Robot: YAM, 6 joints.
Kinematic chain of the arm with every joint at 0, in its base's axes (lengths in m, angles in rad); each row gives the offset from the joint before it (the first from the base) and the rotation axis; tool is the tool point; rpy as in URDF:
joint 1: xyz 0 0 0.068 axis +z
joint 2: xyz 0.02 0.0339 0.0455 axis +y
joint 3: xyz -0.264 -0.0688 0 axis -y
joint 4: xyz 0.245 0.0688 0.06 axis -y
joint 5: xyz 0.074 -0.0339 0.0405 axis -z
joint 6: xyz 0.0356 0 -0.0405 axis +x
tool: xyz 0 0 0 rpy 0 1.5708 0
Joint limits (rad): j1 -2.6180..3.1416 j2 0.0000..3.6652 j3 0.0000..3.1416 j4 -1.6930..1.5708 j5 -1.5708..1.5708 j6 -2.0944..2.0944
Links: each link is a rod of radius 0.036 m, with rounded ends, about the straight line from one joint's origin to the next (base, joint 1, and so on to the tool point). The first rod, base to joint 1, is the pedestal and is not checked.
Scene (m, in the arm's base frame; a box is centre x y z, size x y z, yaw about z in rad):
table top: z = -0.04
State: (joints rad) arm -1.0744 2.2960 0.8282 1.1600 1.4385 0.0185
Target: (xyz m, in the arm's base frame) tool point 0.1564 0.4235 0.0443
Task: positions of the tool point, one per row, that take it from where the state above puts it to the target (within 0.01 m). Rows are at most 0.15 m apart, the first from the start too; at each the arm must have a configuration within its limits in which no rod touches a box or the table.
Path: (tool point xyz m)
1: 0.2371 -0.2833 0.0488
2: 0.3205 -0.2075 0.0479
3: 0.3792 -0.1072 0.0471
4: 0.4060 0.0095 0.0464
5: 0.3964 0.1322 0.0458
6: 0.3493 0.2496 0.0452
7: 0.2673 0.3502 0.0447
8: 0.1564 0.4235 0.0443

